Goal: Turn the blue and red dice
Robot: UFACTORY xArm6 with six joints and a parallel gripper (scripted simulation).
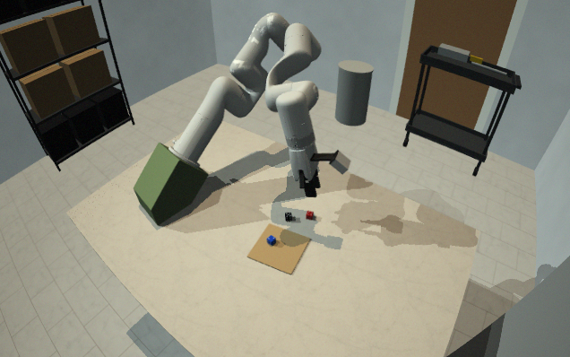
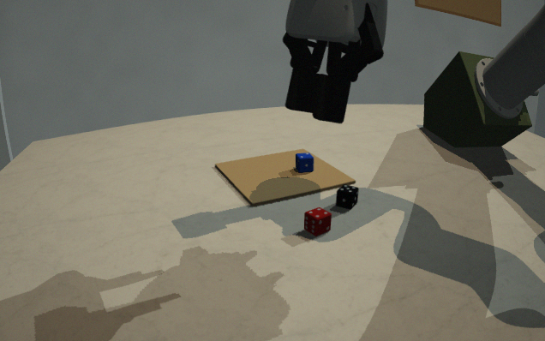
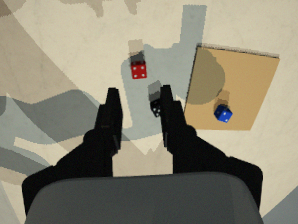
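Now: hand 13 cm above the red die. From my hand the other things lie so: blue die 2 cm behind, 15 cm to the right, 12 cm below; tan mat 1 cm ahead, 15 cm to the right, 13 cm below; black die 5 cm behind, 5 cm to the right, 13 cm below.
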